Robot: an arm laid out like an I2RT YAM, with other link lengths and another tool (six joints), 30 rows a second.
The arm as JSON. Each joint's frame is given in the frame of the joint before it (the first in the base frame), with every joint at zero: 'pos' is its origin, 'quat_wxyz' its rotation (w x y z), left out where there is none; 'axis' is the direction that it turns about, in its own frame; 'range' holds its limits. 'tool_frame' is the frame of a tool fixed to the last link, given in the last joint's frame.
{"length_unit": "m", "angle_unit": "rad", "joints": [
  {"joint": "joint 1", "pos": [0.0, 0.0, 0.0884], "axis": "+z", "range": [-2.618, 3.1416]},
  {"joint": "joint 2", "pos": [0.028, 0.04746, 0.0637], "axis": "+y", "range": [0.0, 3.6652]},
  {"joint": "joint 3", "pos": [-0.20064, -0.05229, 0.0], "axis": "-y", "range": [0.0, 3.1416]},
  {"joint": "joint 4", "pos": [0.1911, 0.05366, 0.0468], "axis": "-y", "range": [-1.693, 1.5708]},
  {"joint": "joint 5", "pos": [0.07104, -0.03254, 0.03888], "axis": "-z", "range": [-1.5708, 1.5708]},
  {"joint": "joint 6", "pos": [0.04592, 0.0, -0.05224], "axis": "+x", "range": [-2.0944, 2.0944]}
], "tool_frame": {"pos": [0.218, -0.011, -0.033], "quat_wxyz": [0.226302, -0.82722, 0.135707, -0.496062]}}
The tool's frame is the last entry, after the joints.
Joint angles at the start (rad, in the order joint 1, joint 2, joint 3, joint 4, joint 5, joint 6): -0.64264 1.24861 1.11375 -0.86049 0.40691 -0.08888
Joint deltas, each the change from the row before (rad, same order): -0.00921 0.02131 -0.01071 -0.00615 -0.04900 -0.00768; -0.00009 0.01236 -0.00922 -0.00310 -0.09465 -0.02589; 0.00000 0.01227 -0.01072 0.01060 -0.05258 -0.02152; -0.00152 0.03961 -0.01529 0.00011 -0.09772 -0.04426; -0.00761 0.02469 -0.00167 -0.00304 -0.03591 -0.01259; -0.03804 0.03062 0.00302 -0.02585 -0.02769 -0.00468; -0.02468 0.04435 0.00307 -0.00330 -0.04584 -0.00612; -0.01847 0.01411 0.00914 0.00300 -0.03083 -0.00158; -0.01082 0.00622 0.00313 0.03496 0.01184 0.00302; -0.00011 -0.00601 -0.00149 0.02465 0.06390 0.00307; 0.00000 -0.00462 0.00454 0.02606 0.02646 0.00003
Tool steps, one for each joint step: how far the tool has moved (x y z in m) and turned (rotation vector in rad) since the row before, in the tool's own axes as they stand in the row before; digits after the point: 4 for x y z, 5 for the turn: -0.0111 -0.0059 0.0120 0.01385 -0.05351 -0.02402; -0.0136 -0.0199 0.0109 0.05179 -0.06041 -0.06545; -0.0057 -0.0117 0.0080 0.02706 -0.03161 -0.04213; -0.0166 -0.0182 0.0188 0.03826 -0.08558 -0.07905; -0.0060 -0.0046 0.0087 0.01443 -0.03912 -0.01733; -0.0097 0.0074 0.0099 0.00787 -0.05685 0.02649; -0.0063 -0.0024 0.0120 0.02619 -0.05483 0.00411; 0.0014 -0.0037 0.0013 0.02802 -0.00960 0.00317; 0.0122 0.0021 -0.0046 0.00203 0.03530 0.01316; 0.0114 0.0130 -0.0079 -0.04349 0.04808 0.02736; 0.0113 0.0029 -0.0072 -0.01111 0.04179 0.00842
